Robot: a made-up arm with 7 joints.
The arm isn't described. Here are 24 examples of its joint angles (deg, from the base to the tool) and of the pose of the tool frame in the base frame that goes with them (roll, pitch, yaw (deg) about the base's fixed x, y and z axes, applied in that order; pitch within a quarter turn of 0, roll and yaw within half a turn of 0; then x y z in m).
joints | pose
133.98 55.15 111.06 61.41 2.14 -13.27 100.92 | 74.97 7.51 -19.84 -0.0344 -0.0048 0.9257
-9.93 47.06 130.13 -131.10 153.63 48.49 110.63 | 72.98 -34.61 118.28 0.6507 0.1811 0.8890
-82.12 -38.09 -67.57 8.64 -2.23 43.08 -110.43 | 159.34 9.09 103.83 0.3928 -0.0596 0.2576
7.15 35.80 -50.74 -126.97 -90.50 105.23 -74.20 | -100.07 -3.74 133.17 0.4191 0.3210 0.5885
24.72 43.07 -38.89 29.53 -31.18 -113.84 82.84 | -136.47 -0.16 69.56 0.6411 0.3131 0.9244
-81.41 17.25 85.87 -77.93 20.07 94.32 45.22 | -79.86 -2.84 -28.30 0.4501 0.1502 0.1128
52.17 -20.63 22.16 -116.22 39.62 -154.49 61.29 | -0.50 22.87 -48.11 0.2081 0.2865 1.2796
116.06 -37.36 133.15 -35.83 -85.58 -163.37 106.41 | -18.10 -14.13 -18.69 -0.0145 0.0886 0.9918
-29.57 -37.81 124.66 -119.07 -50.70 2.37 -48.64 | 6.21 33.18 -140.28 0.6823 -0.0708 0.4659
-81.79 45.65 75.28 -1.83 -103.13 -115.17 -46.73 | -165.42 9.01 160.94 0.2806 0.0183 0.2794
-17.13 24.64 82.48 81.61 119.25 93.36 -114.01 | -79.10 37.45 -172.78 0.6586 -0.1246 0.6830
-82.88 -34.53 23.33 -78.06 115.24 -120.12 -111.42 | -162.21 -39.12 -47.54 0.4600 -0.0750 0.3460
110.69 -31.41 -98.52 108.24 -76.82 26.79 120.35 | -144.38 -35.62 61.35 -0.0898 0.3608 0.9165
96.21 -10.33 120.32 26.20 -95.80 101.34 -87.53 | -125.43 56.00 -83.45 0.2259 0.1350 1.0038
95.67 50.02 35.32 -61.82 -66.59 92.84 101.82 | -155.64 -30.18 -3.75 0.0643 0.2546 1.0712
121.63 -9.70 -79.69 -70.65 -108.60 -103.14 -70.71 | -64.45 -63.73 9.40 -0.1344 0.0937 0.9233
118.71 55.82 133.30 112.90 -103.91 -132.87 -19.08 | -51.24 -5.53 15.69 -0.0770 -0.0714 1.0060
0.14 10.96 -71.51 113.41 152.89 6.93 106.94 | 108.64 19.52 117.40 0.4949 0.6066 0.6955
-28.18 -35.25 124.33 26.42 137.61 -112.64 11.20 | 93.99 45.33 54.69 0.3335 -0.0508 0.4888
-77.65 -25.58 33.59 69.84 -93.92 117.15 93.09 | -131.45 -20.98 97.68 0.3369 -0.0793 0.0128
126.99 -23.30 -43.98 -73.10 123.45 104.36 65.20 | -98.69 -13.03 -160.78 -0.2025 -0.0222 0.7112
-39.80 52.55 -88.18 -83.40 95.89 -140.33 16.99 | -128.40 34.78 0.98 0.2676 0.3184 0.4670
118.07 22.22 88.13 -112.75 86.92 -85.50 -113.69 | -50.73 9.47 -123.58 -0.3530 -0.0164 1.0739
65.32 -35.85 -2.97 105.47 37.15 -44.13 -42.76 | 160.52 19.74 -129.87 0.2377 0.1253 1.3979
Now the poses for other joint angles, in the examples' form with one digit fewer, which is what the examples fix.
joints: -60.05 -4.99 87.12 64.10 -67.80 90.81 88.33
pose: -105.1 8.9 103.1 0.287 -0.119 0.191
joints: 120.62 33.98 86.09 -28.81 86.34 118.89 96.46
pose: -176.7 -12.8 -148.7 -0.282 0.136 0.852
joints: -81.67 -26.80 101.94 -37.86 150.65 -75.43 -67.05
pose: -136.9 7.3 -155.9 0.266 -0.114 0.391
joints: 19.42 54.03 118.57 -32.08 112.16 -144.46 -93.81
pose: -23.3 6.5 163.1 0.356 0.275 0.933
